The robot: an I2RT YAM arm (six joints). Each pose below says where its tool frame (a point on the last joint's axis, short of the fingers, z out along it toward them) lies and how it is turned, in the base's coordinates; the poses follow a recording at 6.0 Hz.
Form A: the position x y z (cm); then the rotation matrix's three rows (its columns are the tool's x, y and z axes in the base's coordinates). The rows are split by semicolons.
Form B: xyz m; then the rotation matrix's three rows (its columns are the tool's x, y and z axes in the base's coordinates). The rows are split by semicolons. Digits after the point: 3 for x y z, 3 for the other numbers.
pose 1, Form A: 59.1, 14.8, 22.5; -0.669, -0.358, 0.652; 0.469, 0.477, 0.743; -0.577, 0.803, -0.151
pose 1, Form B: 0.591, 0.148, 0.225; -0.669, -0.358, 0.652; 0.469, 0.477, 0.743; -0.577, 0.803, -0.151
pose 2, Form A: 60.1, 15.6, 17.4; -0.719, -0.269, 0.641; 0.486, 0.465, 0.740; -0.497, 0.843, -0.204
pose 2, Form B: 0.601, 0.156, 0.174; -0.719, -0.269, 0.641; 0.486, 0.465, 0.740; -0.497, 0.843, -0.204
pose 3, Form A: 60.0, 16.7, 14.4; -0.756, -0.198, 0.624; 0.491, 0.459, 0.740; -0.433, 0.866, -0.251
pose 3, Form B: 0.600, 0.167, 0.144; -0.756, -0.198, 0.624; 0.491, 0.459, 0.740; -0.433, 0.866, -0.251
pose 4, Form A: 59.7, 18.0, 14.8; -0.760, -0.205, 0.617; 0.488, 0.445, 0.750; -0.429, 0.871, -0.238
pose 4, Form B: 0.597, 0.180, 0.148; -0.760, -0.205, 0.617; 0.488, 0.445, 0.750; -0.429, 0.871, -0.238
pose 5, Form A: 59.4, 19.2, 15.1; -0.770, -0.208, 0.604; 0.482, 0.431, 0.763; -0.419, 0.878, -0.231
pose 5, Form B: 0.594, 0.192, 0.151; -0.770, -0.208, 0.604; 0.482, 0.431, 0.763; -0.419, 0.878, -0.231
